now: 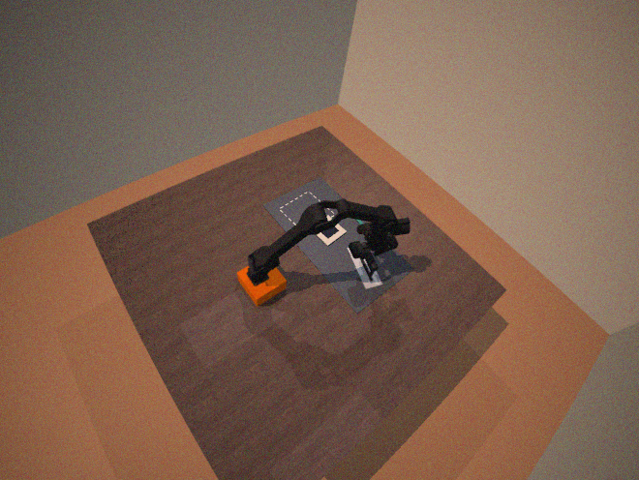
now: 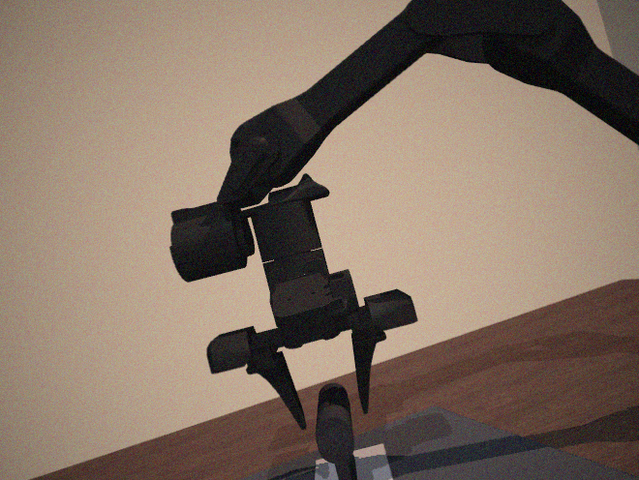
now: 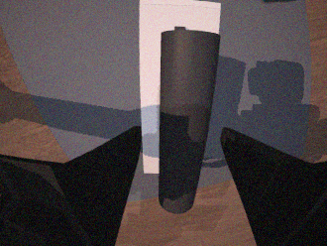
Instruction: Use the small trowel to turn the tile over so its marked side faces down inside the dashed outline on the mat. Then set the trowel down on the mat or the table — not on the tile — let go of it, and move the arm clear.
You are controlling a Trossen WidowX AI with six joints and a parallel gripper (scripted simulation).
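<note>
Right now the trowel is 30 mm below my gripper tip, 20 mm to the left of it and 10 mm ahead of it. The rest, counted from my gripper tip: slim teal tool: 170 mm to the left, 130 mm ahead, 70 mm below; grey mat: 180 mm to the left, 90 mm below, 10 mm behind; cream tile: 220 mm to the left, 60 mm below, 20 mm behind.
</note>
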